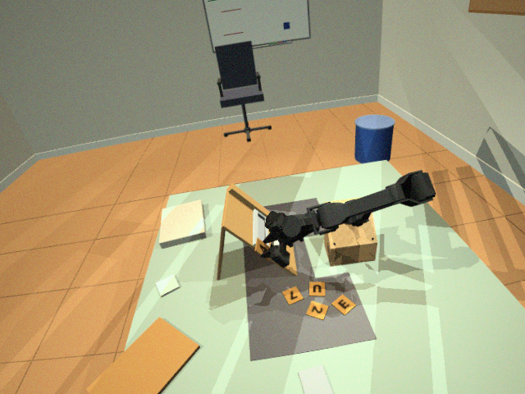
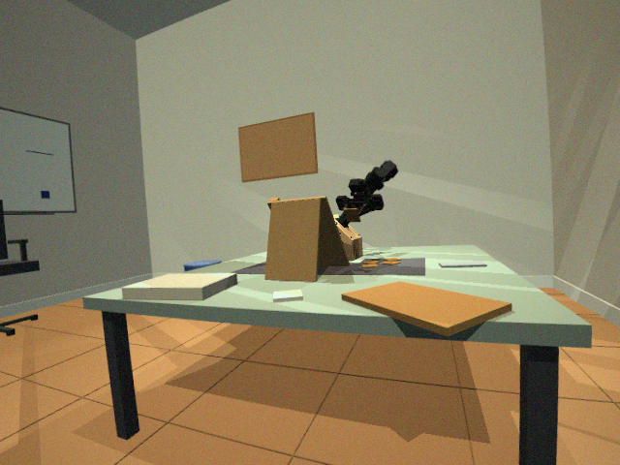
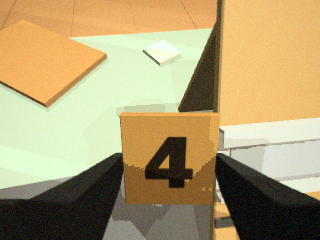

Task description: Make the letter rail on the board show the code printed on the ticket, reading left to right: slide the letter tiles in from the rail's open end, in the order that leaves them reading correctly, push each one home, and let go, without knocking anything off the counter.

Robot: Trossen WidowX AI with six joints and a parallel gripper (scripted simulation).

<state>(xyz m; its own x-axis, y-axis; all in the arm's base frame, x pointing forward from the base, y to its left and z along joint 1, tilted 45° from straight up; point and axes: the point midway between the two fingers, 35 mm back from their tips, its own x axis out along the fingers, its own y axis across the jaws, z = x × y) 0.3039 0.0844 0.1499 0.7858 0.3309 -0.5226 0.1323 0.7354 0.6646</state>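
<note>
The white ticket lies 14 cm to the right of my gripper tip, 13 cm below it and 5 cm behind it. Round my gripper tip: orange panel: 40 cm ahead, 27 cm to the left, 20 cm below; then grey mat: 21 cm below, 14 cm to the right, 13 cm behind; then grey slab: 37 cm to the left, 20 cm below, 12 cm behind.
</note>
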